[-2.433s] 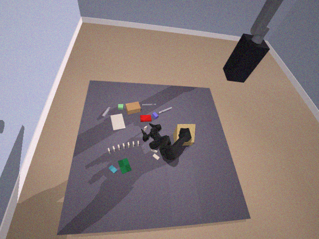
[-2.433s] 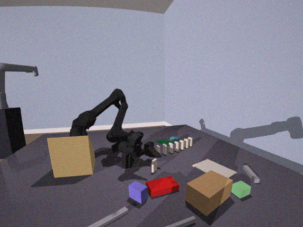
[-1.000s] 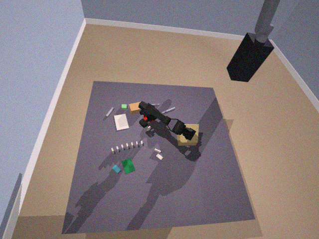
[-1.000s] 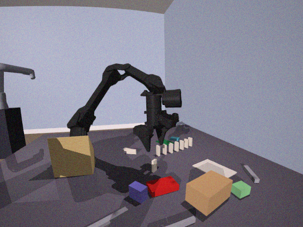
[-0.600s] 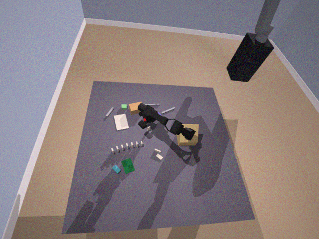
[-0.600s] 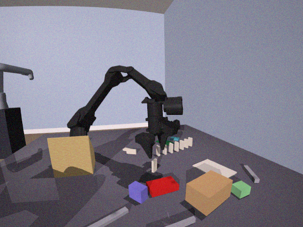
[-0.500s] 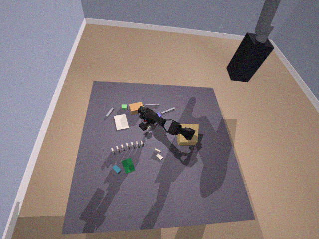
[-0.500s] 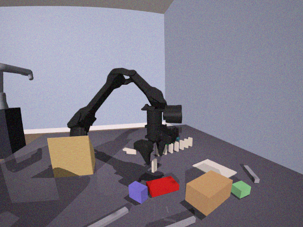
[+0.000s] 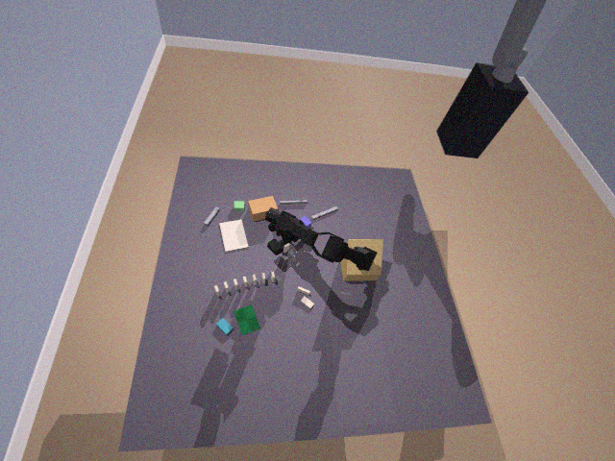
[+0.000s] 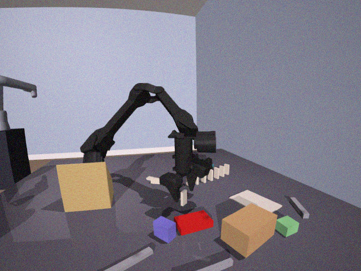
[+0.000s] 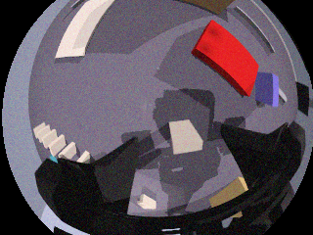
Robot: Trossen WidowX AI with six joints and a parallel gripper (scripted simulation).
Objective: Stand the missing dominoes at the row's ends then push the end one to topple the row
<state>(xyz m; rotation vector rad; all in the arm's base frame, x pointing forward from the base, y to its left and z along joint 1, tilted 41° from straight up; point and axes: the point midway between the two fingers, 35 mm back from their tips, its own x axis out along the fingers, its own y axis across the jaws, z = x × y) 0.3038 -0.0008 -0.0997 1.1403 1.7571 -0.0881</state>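
Now: gripper tip 12 cm to the left of the red block and 2 cm above it. The rest, counted from my gripper tip: orange box: 21 cm to the right, 12 cm ahead; then white sheet: 24 cm ahead, 6 cm to the right, 3 cm below; then purple cube: 14 cm to the right, 9 cm behind, 1 cm below.
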